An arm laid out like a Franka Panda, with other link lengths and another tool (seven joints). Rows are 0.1 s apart.
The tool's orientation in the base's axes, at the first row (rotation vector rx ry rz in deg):
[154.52 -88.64 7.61]
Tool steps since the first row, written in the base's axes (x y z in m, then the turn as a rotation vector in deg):
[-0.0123 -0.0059 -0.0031 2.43 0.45 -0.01]
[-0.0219 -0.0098 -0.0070 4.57 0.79 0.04]
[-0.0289 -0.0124 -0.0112 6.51 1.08 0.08]
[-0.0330 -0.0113 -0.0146 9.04 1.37 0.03]
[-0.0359 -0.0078 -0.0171 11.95 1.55 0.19]
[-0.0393 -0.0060 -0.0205 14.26 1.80 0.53]
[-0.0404 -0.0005 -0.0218 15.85 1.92 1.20]
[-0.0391 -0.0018 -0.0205 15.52 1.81 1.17]
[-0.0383 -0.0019 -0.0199 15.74 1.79 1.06]
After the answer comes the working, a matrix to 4 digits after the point.
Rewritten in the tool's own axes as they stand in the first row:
[-0.0014 0.0136 0.0028 0.83 -2.32 0.12]
[-0.0032 0.0240 0.0063 1.62 -4.34 0.18]
[-0.0048 0.0314 0.0103 2.35 -6.16 0.23]
[-0.0081 0.0344 0.0134 3.36 -8.49 0.41]
[-0.0128 0.0352 0.0154 4.68 -11.10 0.41]
[-0.0164 0.0373 0.0185 5.66 -13.22 0.19]
[-0.0218 0.0355 0.0194 6.41 -14.66 -0.39]
[-0.0199 0.0350 0.0182 6.34 -14.32 -0.37]
[-0.0194 0.0343 0.0177 6.46 -14.50 -0.25]

The tool's axes in the first row as the columns of a matrix, in the base's axes (rounded; the answer above uses it unrounded):
[0.5022 -0.8627 0.0592]
[-0.8602 -0.5054 -0.0681]
[0.0887 -0.0167 -0.9959]

